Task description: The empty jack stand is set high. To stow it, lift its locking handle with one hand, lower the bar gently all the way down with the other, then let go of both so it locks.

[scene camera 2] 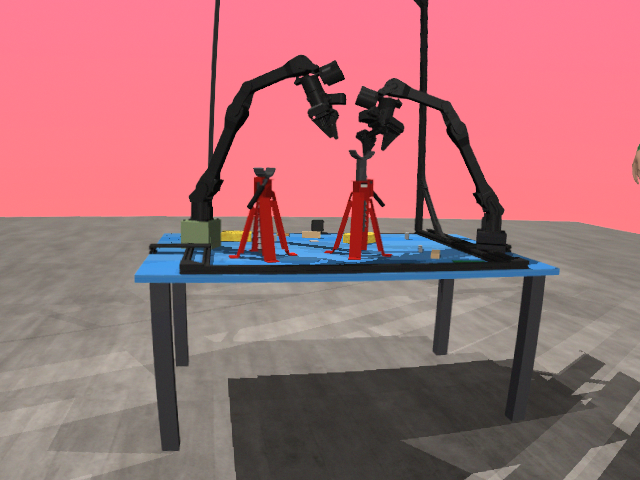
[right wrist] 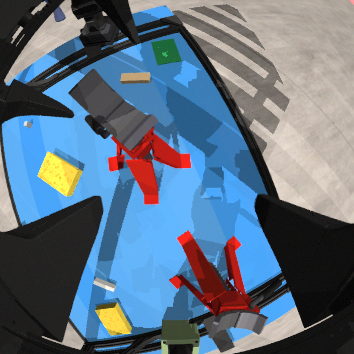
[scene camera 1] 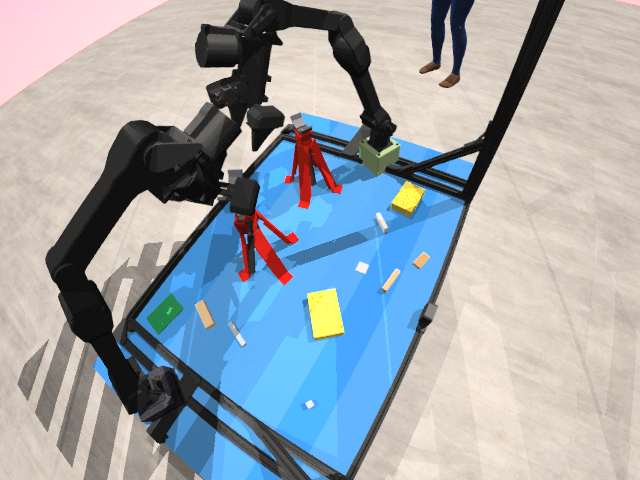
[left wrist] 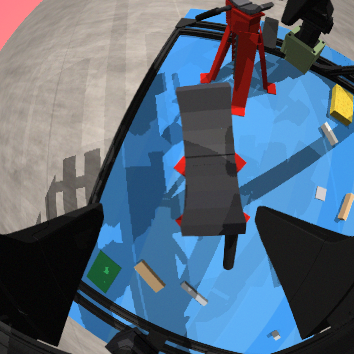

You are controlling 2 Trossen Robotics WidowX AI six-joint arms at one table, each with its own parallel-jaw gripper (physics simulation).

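Observation:
The high-set red jack stand (scene camera 1: 269, 253) (scene camera 2: 356, 222) (right wrist: 142, 177) stands upright and empty. Its grey saddle (scene camera 2: 361, 155) (left wrist: 210, 135) (right wrist: 114, 111) is on the raised bar (scene camera 2: 361, 170), well above the red body. Its black locking handle (scene camera 2: 379, 198) (left wrist: 229, 252) (right wrist: 96, 126) slants down from the body. My left gripper (scene camera 2: 375, 148) (left wrist: 181, 213) is open just above the saddle, a finger on each side in the left wrist view. In scene camera 1 its far finger is hidden. My right gripper (scene camera 2: 334, 137) (right wrist: 180, 203) is open, high between the two stands, touching nothing.
A second red jack stand (scene camera 1: 305, 178) (scene camera 2: 266, 227) (left wrist: 245, 65) (right wrist: 205, 265), with a low saddle, stands near the right arm's base. Yellow sponges (scene camera 1: 325, 313) (scene camera 1: 408, 198), a green board (scene camera 1: 165, 313) and small blocks lie on the blue table. A black frame borders it.

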